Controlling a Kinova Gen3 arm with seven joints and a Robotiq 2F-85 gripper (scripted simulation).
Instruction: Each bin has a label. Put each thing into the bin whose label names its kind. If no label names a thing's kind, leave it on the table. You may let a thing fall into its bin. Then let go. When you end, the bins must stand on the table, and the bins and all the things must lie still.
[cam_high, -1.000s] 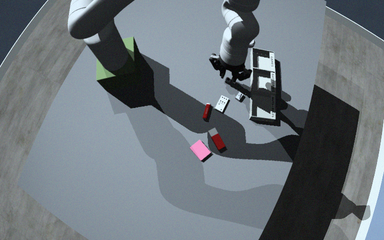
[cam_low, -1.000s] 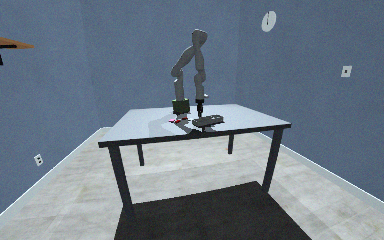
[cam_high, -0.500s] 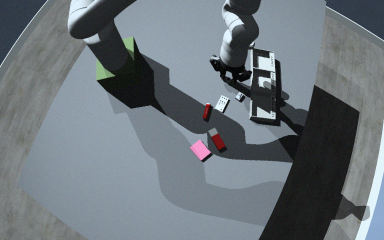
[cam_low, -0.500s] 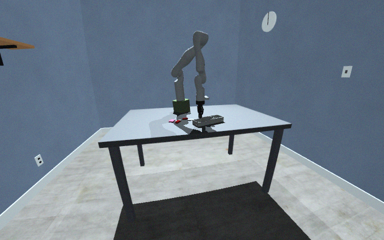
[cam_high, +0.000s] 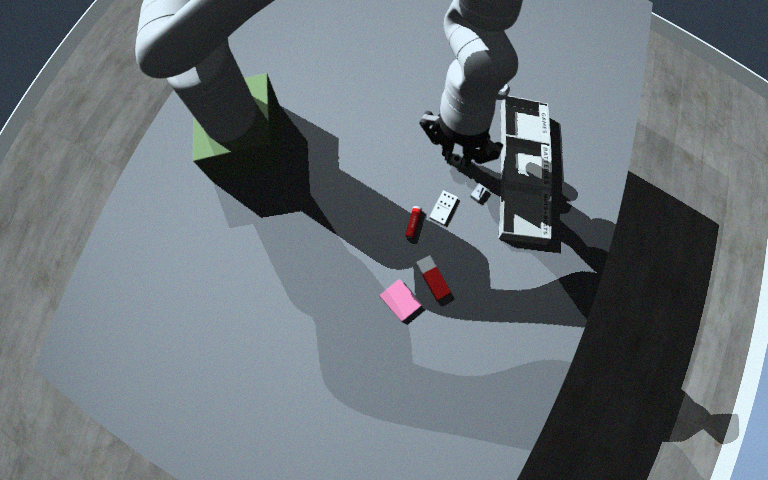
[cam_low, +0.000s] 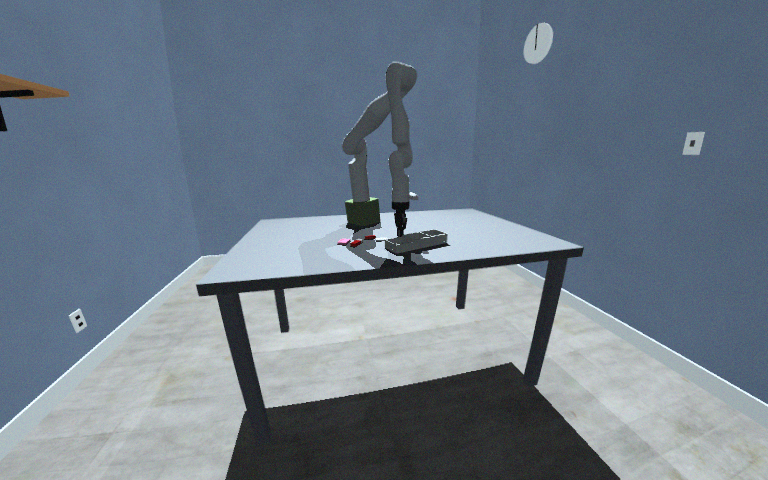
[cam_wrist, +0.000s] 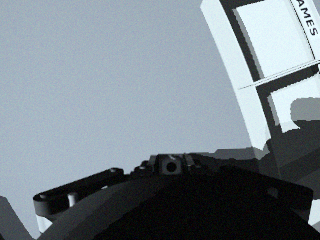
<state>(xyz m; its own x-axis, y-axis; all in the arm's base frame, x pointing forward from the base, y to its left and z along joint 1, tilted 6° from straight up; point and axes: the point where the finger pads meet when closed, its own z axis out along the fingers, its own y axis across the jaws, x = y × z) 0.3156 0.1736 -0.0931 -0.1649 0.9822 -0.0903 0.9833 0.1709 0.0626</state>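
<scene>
My hand is 20 mm above the nut. Also, from my hand: white domino (30 mm ahead, 80 mm to the right, 20 mm below); then red battery (130 mm to the right, 20 mm below); then bin row (100 mm ahead, 60 mm to the left).
</scene>
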